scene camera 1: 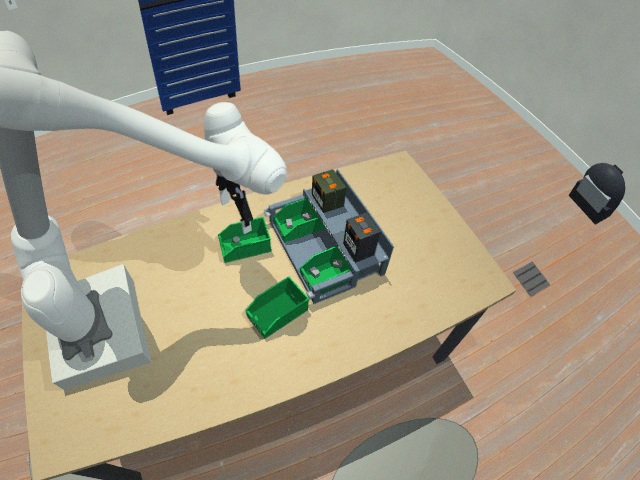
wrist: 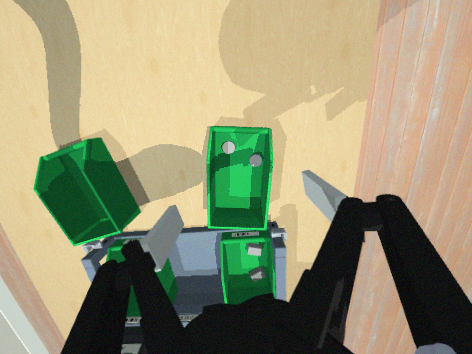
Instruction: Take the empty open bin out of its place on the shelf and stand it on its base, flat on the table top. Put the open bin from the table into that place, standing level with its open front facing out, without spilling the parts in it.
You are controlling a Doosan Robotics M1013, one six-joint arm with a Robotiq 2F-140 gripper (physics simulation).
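Frame: origin at the arm's base, x ahead, y left, z up, level; millimetres.
Seen in the pictures: gripper, fingertip midpoint: [scene camera 1: 236, 216] [wrist: 239, 199]; arm's base, link origin: [scene camera 1: 81, 325].
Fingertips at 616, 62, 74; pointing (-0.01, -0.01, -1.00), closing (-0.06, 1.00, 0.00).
Offsets run from my fingertips to a thing's top centre, as dx, dy, dz. "*": to the spot under its first point.
The empty green bin {-20, -290, -89} [scene camera 1: 278, 305] [wrist: 87, 192] stands on its base on the table top, turned at an angle, with a corner close to the shelf's front corner. The green bin with parts {+13, -3, -89} [scene camera 1: 253, 246] [wrist: 240, 185] stands on the table in front of the shelf {* +179, -146, -158} [scene camera 1: 306, 253] [wrist: 197, 252], its low open front facing away from it. Two round grey parts show inside in the wrist view. The shelf's middle place is free, between two bins. My gripper [scene camera 1: 235, 211] [wrist: 239, 199] is open and empty above the parts bin, its fingers spread wide to either side.
On the shelf, one green bin {+229, -30, -82} [scene camera 1: 297, 221] [wrist: 248, 267] and another green bin {+197, -262, -82} [scene camera 1: 326, 267] [wrist: 167, 282] hold grey parts. An olive case {+327, -48, +35} [scene camera 1: 328, 192] and a black case {+293, -277, +60} [scene camera 1: 360, 240] stand behind them. The robot's pedestal [scene camera 1: 124, 330] is at the table's left end.
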